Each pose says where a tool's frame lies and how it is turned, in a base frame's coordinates. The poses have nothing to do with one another.
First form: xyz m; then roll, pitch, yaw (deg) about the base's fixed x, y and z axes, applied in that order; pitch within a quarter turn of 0, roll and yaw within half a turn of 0.
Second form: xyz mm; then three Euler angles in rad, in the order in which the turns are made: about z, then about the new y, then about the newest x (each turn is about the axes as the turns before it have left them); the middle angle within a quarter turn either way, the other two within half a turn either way. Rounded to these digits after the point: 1 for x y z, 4 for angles.
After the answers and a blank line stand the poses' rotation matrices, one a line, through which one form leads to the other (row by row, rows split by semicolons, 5 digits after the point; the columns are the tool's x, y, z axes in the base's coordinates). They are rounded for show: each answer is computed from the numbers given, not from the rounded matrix.
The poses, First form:
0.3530, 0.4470, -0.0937, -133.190, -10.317, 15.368
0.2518, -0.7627, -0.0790, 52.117, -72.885, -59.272
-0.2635, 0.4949, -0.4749, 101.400, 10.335, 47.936
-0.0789, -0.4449, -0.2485, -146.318, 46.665, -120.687
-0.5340, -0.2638, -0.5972, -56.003, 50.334, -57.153
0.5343, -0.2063, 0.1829, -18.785, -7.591, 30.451
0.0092, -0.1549, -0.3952, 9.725, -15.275, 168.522
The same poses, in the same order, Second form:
353.0, 447.0, -93.7, 0.2682, -0.1801, -2.3246
251.8, -762.7, -79.0, -1.0345, -1.2721, 0.9096
-263.5, 494.9, -474.9, 0.8366, 0.1804, 1.7698
-78.9, -444.9, -248.5, -2.1064, 0.8145, -2.5537
-534.0, -263.8, -597.2, -0.9975, 0.8785, -0.9774
534.3, -206.3, 182.9, 0.5315, -0.1325, -0.3279
9.2, -154.9, -395.2, 2.9413, -0.2666, 0.1697

0.94865 0.30729 -0.07503; 0.26073 -0.62534 0.73550; 0.17909 -0.71730 -0.67335
0.15037 0.14241 -0.97832; -0.25297 0.96217 0.10118; 0.95572 0.23227 0.18071
0.65909 0.26456 0.70399; 0.73035 -0.00186 -0.68307; -0.17940 0.96437 -0.19445
-0.35023 -0.50974 0.78581; -0.59016 0.77157 0.23747; -0.72735 -0.38059 -0.57106
0.34622 0.12360 0.92998; -0.53626 0.83945 0.08808; -0.76978 -0.52920 0.35691
0.85451 -0.44313 -0.27101; 0.50236 0.83770 0.21422; 0.13210 -0.31920 0.93844
-0.94538 -0.15252 0.28809; 0.19196 -0.97477 0.11387; 0.26345 0.16295 0.95081

